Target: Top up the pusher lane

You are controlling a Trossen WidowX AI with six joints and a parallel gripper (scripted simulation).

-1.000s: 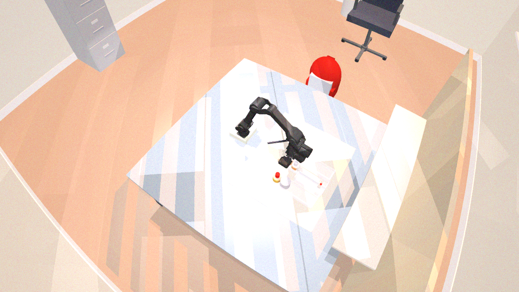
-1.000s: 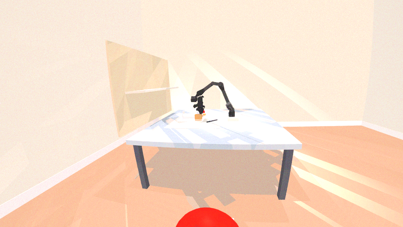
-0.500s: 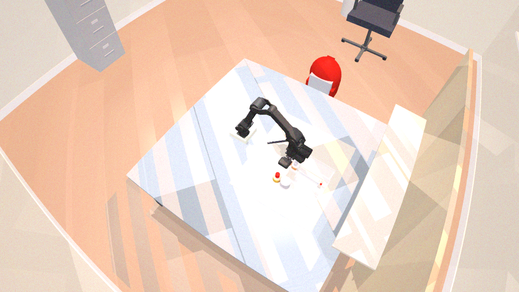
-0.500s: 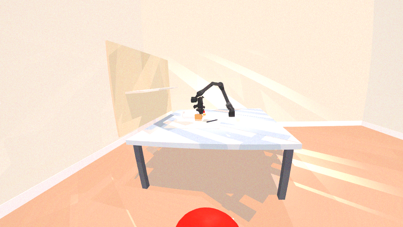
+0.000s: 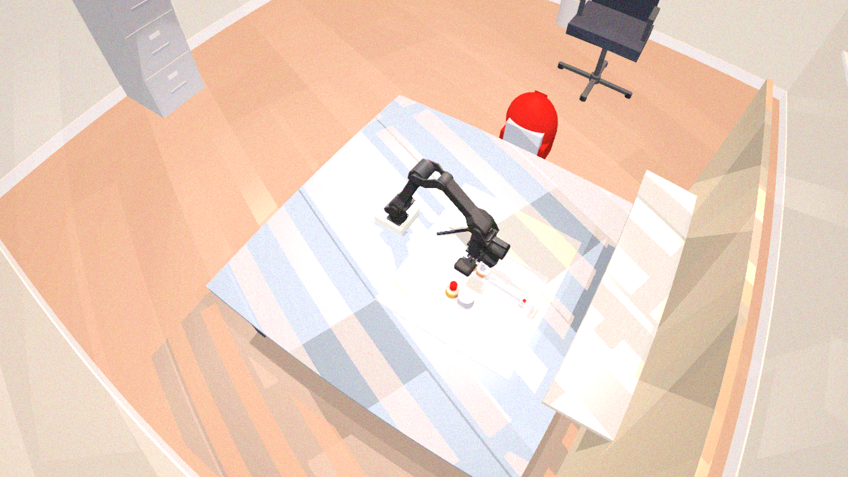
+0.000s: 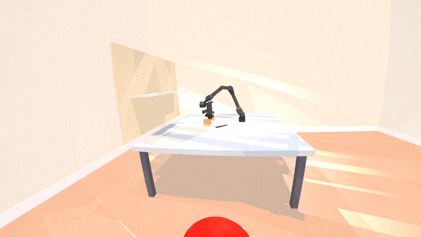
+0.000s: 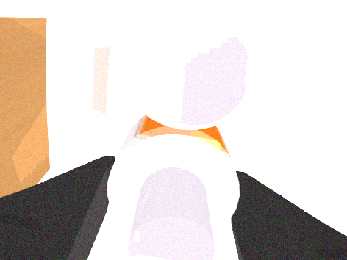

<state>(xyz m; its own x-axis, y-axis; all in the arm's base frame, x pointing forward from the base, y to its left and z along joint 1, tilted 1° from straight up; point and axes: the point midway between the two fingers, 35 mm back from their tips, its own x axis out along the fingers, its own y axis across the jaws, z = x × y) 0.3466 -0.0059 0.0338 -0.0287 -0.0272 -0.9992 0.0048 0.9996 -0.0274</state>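
My gripper tip is 1 cm short of the orange box and 8 cm to the right of it. The rest, counted from my gripper tip: red mark 23 cm ahead, 4 cm to the right, 4 cm above; white pusher lane 15 cm ahead, 2 cm to the right, 1 cm below; thin black rod 14 cm behind, 10 cm to the left, 3 cm below.
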